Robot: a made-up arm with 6 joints.
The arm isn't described. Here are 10 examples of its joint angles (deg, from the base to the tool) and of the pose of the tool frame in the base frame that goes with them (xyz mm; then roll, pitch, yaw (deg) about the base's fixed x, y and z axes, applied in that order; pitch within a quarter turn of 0, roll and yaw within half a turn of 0).
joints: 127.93 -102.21 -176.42 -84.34 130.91 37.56
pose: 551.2 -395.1 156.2 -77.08 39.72 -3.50
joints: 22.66 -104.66 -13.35 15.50 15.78 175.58
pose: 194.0 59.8 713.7 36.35 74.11 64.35
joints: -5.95 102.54 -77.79 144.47 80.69 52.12
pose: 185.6 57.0 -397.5 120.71 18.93 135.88
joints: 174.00 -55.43 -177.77 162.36 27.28 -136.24
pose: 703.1 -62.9 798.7 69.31 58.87 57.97
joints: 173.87 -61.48 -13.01 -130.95 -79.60 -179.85
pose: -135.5 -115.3 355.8 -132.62 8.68 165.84
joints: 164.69 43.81 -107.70 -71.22 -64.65 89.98
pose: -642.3 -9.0 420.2 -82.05 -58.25 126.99
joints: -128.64 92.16 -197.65 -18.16 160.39 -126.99
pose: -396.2 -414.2 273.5 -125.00 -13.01 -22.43
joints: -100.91 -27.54 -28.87 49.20 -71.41 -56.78
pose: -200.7 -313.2 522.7 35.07 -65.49 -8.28
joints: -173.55 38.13 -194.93 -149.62 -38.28 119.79
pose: -422.2 -143.2 872.8 50.81 -36.04 -36.55
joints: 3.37 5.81 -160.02 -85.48 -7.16 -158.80
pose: 210.9 149.3 1093.6 -25.73 4.81 -60.38
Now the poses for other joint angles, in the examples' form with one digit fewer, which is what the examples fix.
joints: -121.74 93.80 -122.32 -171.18 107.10 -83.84
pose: -403 -598 -65 -44.2 8.5 144.9
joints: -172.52 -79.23 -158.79 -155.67 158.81 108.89
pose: 627 151 356 141.6 9.2 -84.8
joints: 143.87 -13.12 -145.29 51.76 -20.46 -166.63
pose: 77 104 1114 15.0 -10.1 -155.4
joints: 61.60 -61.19 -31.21 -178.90 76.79 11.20
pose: 178 325 702 3.2 10.4 73.2
